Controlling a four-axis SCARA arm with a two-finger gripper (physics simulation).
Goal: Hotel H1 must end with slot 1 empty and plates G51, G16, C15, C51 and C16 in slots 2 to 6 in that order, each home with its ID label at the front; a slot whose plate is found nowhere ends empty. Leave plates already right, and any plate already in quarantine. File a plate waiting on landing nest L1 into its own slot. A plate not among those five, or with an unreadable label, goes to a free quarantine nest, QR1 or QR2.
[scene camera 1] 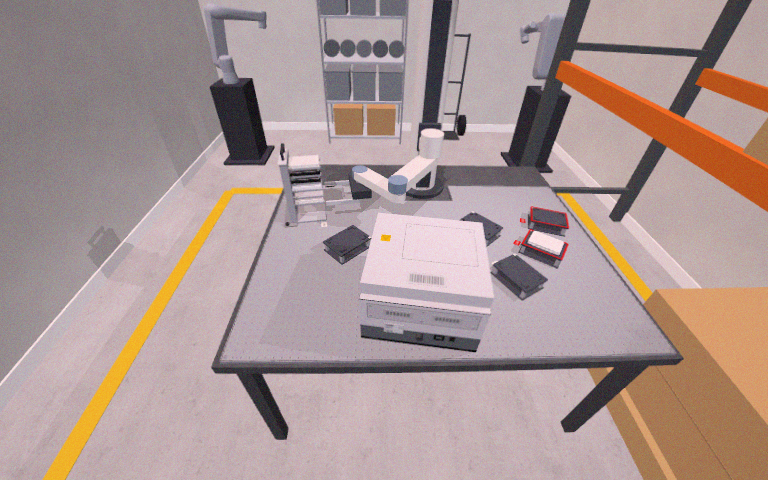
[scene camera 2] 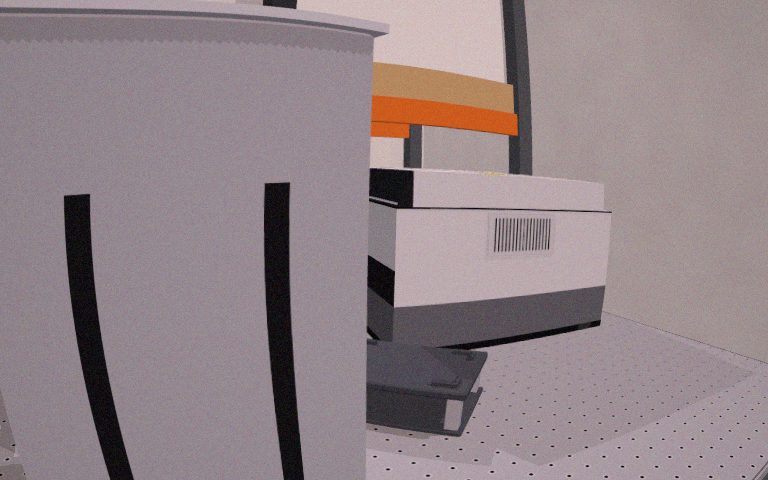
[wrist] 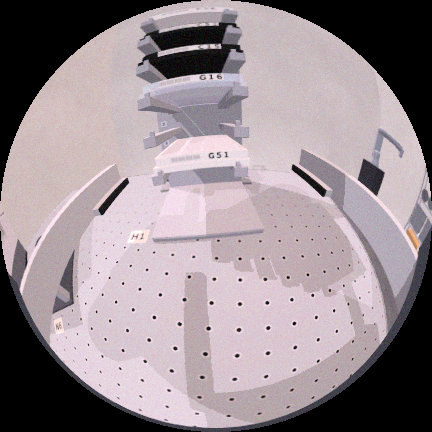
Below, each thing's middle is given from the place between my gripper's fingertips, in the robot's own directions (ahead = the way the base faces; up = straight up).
Right now my hand is 550 mm short of the white instrument (scene camera 2: pixel 439 256) and 390 mm to the right of it.
